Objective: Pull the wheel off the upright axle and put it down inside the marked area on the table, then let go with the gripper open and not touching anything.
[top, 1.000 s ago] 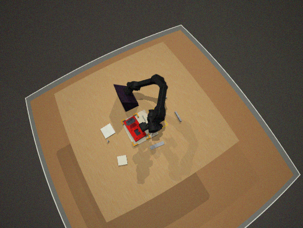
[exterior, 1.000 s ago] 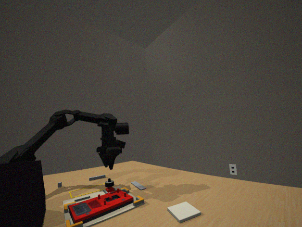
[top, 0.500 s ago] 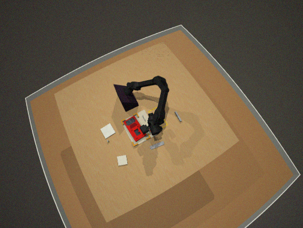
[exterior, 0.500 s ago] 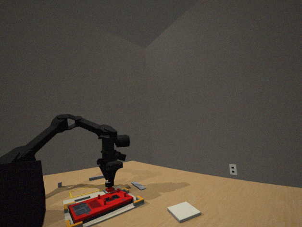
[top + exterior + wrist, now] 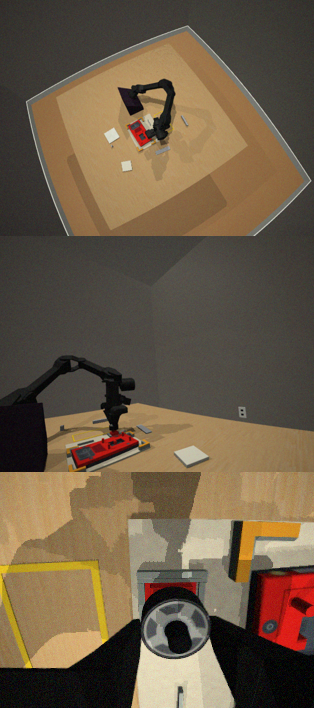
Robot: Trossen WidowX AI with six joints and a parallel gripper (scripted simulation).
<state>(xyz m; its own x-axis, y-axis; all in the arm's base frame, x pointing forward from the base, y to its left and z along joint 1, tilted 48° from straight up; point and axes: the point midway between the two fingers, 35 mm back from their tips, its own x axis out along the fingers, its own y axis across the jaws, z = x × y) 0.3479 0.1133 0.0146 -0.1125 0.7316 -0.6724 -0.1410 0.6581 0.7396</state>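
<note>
Now: the upright axle right at my gripper tip. From my gripper tip the other things lie so: small grey block: 230 mm behind, 220 mm to the left, 30 mm below; then wheel: right at my gripper tip.
</note>
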